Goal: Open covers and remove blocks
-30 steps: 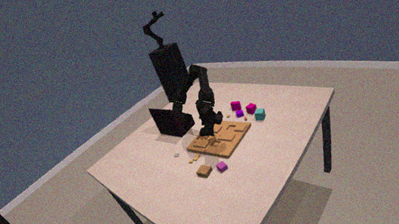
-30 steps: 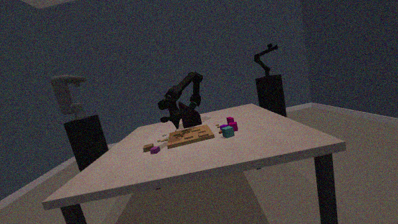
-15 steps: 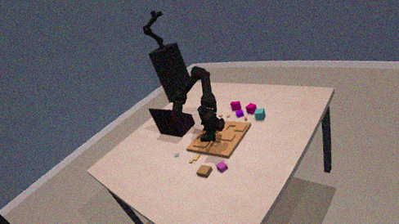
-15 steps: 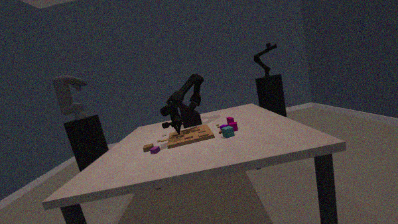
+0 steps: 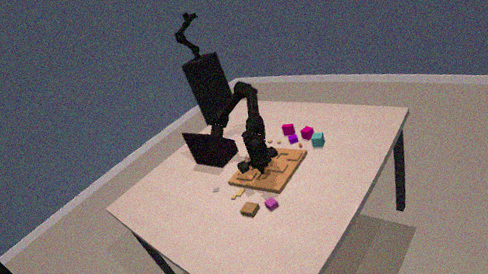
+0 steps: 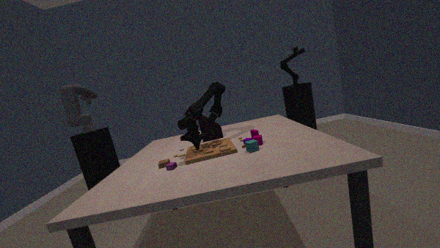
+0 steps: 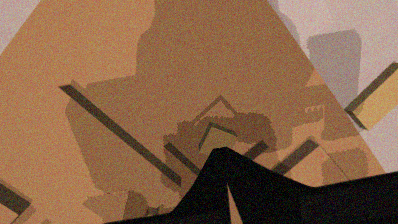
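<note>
Right now the tiny grey block is 220 mm behind my gripper tip, 130 mm to the right of it and 30 mm below it. From my gripper tip the other things lie so: small orange block (60 mm ahead, 270 mm to the left, 30 mm below); brown block (50 mm ahead, 200 mm to the right, 20 mm below); teal block (160 mm ahead, 300 mm to the left, 10 mm below).
</note>
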